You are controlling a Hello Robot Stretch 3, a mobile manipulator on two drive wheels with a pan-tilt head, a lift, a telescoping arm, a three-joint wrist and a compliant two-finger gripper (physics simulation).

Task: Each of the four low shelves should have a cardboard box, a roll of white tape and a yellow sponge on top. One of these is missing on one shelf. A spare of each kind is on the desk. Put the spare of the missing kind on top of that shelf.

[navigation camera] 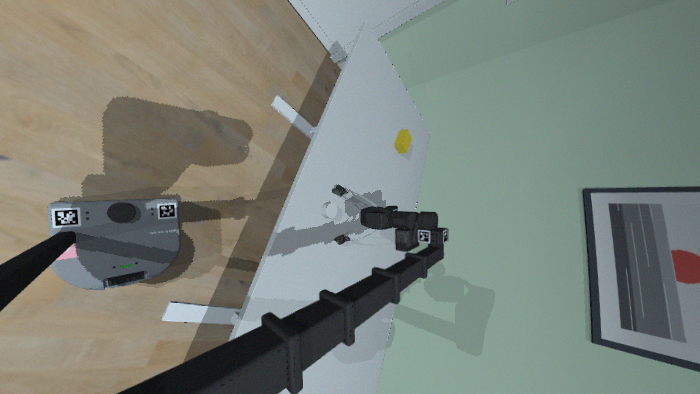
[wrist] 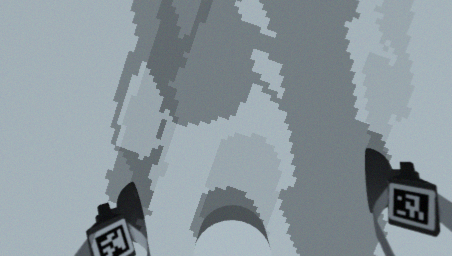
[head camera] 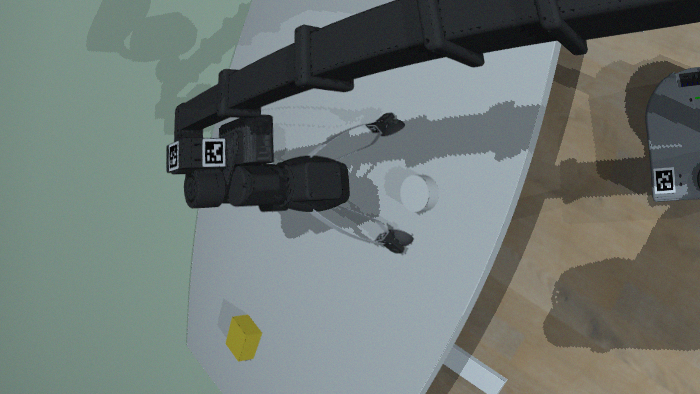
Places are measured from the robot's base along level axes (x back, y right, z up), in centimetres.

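Pixels of known places: gripper, fingertip midpoint: (navigation camera: 334, 214) (head camera: 404, 181); robot's base, origin of the base link: (navigation camera: 122, 211).
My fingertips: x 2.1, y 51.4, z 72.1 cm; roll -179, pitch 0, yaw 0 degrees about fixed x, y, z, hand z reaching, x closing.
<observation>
For each thing: its top centre in the pictures, then the offset to it from my fingertips. Level surfaces: height alone.
- white tape, middle of its top: (head camera: 414, 193) (navigation camera: 331, 210) dz +2.4, dx -1.8, dy -3.6 cm
- white desk, its level: dz +0.0 cm
- yellow sponge, middle of its top: (head camera: 235, 339) (navigation camera: 407, 140) dz +4.5, dx -32.0, dy +46.3 cm
A roll of white tape (head camera: 416, 193) (navigation camera: 331, 210) (wrist: 232, 240) stands on the white desk (head camera: 325, 300) (navigation camera: 350, 125) (wrist: 50, 100). In the wrist view it is at the bottom centre, partly cut off by the edge. My gripper (head camera: 396, 182) (navigation camera: 341, 215) (wrist: 250, 187) is open and empty. In the head and navigation views the roll shows just past the line between the fingertips, on the side away from the wall. A yellow sponge (head camera: 243, 337) (navigation camera: 403, 141) lies near the desk's wall-side edge. The cardboard box and the low shelves do not show.
My arm (head camera: 370, 50) (navigation camera: 310, 330) reaches over the desk. My base (head camera: 672, 135) (navigation camera: 160, 250) stands on the wooden floor before the desk's front edge. Desk feet (head camera: 480, 372) (navigation camera: 292, 115) stick out below. A green wall (head camera: 100, 225) (navigation camera: 500, 150) borders the desk; a framed picture (navigation camera: 588, 260) hangs on it.
</observation>
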